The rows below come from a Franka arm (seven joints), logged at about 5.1 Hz.
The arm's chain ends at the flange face. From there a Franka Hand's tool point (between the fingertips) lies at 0.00 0.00 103.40 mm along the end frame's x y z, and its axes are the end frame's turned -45 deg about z.
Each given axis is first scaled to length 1.
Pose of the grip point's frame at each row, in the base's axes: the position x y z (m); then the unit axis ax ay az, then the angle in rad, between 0 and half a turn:
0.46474 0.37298 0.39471 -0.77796 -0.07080 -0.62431 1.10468
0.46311 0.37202 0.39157 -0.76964 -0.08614 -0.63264 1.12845
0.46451 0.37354 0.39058 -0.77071 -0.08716 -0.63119 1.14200
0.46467 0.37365 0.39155 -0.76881 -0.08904 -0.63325 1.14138
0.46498 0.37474 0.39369 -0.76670 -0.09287 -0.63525 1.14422
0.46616 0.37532 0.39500 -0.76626 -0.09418 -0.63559 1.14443
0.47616 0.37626 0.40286 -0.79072 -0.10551 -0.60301 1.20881
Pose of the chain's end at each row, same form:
0.44363 0.29860 0.32605 -0.95324 0.29690 0.05639 0.84605
0.44236 0.29688 0.32364 -0.96038 0.27745 0.02609 0.85431
0.44332 0.29774 0.32352 -0.96090 0.27640 0.01622 0.86526
0.44366 0.29797 0.32430 -0.96167 0.27383 0.01432 0.86279
0.44420 0.29899 0.32645 -0.96315 0.26880 0.00956 0.86282
0.44549 0.29955 0.32774 -0.96362 0.26711 0.00898 0.86263
0.45452 0.29555 0.34196 -0.96637 0.25712 -0.00376 0.94100

